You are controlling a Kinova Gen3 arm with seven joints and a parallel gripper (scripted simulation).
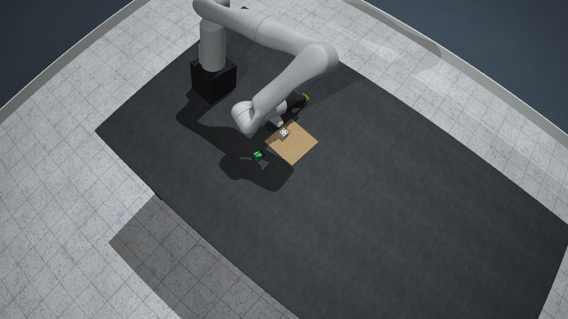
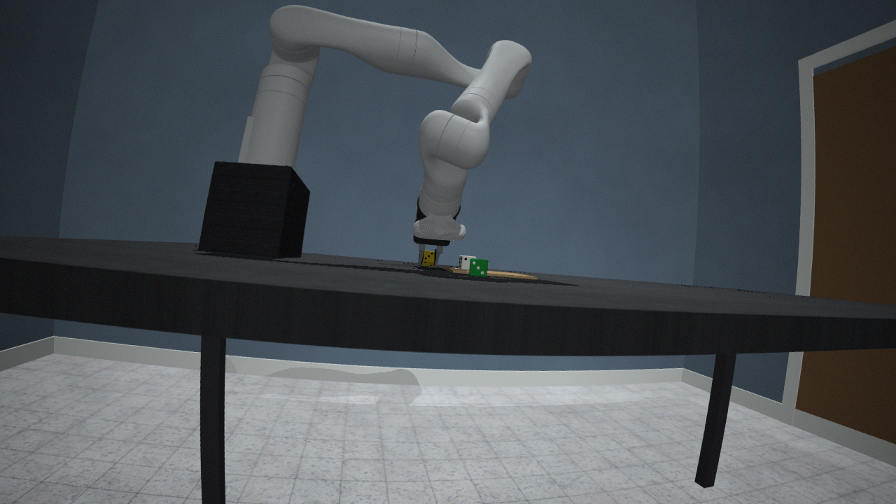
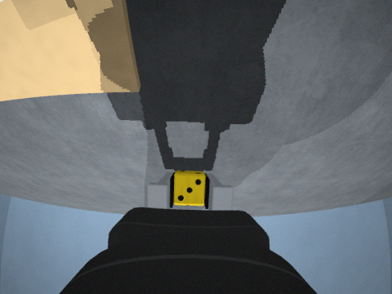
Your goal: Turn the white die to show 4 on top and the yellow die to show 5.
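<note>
The yellow die is 10 mm to the left of my hand. From my hand the other things lie so: green die 290 mm to the right, 10 mm below; then white die 170 mm to the right, 30 mm ahead; then tan mat 170 mm to the right, 60 mm ahead, 20 mm below.
</note>
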